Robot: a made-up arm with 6 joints.
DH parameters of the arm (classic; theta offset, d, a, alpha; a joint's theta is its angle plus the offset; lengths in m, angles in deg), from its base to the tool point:
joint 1: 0 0.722 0.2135 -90
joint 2: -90 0 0.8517 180
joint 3: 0 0 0.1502 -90
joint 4: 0 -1.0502 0 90
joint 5: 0 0 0 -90
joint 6: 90 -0.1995 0 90
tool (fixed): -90 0 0 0
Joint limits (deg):
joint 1: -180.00..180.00
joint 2: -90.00..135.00
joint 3: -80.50..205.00
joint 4: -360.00..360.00
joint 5: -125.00..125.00
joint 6: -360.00..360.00
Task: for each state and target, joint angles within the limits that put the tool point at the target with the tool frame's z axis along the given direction. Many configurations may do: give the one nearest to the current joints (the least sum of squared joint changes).
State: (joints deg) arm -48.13 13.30 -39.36 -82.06 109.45 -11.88
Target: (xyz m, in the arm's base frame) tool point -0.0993 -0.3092 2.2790 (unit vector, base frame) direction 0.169 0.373 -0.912
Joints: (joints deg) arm -73.99 -33.40 13.64 -76.90 111.55 -18.85
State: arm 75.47 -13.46 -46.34 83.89 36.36 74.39
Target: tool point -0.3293 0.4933 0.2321 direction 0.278 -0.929 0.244
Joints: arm 113.07 30.40 -69.49 90.32 33.34 82.17
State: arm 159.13 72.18 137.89 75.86 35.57 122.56
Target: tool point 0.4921 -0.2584 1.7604 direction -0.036 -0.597 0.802
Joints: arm 163.04 25.94 177.29 34.01 68.22 123.09
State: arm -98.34 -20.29 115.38 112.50 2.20 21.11
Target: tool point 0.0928 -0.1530 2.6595 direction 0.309 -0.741 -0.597
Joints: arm -108.74 18.52 121.96 111.56 47.61 12.75
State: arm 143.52 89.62 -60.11 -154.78 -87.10 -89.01
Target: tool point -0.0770 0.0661 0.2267 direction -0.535 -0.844 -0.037
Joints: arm 133.18 94.24 -80.50 -176.75 -105.30 -74.88
